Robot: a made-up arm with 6 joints.
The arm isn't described. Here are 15 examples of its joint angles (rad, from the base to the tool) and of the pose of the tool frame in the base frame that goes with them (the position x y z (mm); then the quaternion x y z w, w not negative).
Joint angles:
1: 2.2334 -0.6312 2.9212 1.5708 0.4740 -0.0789
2: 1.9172 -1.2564 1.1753 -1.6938 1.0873 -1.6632
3: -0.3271 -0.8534 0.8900 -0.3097 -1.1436 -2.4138
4: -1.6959 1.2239 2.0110 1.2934 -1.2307 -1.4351
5: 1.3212 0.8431 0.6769 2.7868 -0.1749 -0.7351
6: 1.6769 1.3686 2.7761 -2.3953 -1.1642 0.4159
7: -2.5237 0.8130 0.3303 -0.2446 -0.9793 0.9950
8: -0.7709 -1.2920 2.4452 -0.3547 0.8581 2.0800
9: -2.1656 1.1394 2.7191 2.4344 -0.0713 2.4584
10: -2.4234 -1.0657 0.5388 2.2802 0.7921 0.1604
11: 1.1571 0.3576 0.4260 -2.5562 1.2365 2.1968
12: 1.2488 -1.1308 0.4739 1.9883 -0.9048 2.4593
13: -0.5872 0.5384 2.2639 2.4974 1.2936 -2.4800
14: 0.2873 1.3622 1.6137 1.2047 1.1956 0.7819
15: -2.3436 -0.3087 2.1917 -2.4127 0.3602 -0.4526
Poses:
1: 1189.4 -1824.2 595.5 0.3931 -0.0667 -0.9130 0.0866
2: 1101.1 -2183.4 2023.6 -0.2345 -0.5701 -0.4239 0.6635
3: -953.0 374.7 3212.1 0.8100 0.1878 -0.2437 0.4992
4: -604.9 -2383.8 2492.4 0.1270 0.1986 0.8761 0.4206
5: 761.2 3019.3 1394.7 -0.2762 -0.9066 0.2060 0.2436
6: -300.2 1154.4 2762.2 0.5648 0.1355 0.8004 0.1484
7: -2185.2 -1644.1 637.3 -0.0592 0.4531 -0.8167 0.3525
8: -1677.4 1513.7 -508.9 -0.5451 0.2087 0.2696 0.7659
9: -575.3 -767.2 3133.6 -0.0724 -0.8527 -0.4906 0.1640
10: 856.5 538.0 3094.7 0.8586 -0.3688 -0.2611 0.2421
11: 1119.5 2146.1 1918.5 -0.3337 0.0031 -0.2616 0.9056
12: -202.4 -1336.9 2987.9 0.9599 0.2433 0.1244 0.0628
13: 517.6 -90.7 3402.5 -0.3124 -0.6143 -0.3737 0.6208
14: 2786.8 1141.3 1684.1 -0.1801 -0.9823 -0.0006 0.0507
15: 1183.1 1400.3 2823.3 0.2761 -0.6667 -0.1247 0.6809
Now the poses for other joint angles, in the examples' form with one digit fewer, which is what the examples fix.
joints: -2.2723 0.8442 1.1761 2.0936 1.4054 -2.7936
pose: -1526 -2232 2143 0.093 0.015 -0.913 0.398
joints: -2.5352 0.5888 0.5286 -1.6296 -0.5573 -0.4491
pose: -2281 -1716 1814 -0.572 0.391 0.704 0.153
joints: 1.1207 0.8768 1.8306 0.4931 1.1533 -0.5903
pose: 589 1589 3172 0.751 -0.582 0.073 0.305
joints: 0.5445 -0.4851 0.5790 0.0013 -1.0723 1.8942
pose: 432 287 3277 -0.550 -0.743 0.082 0.372
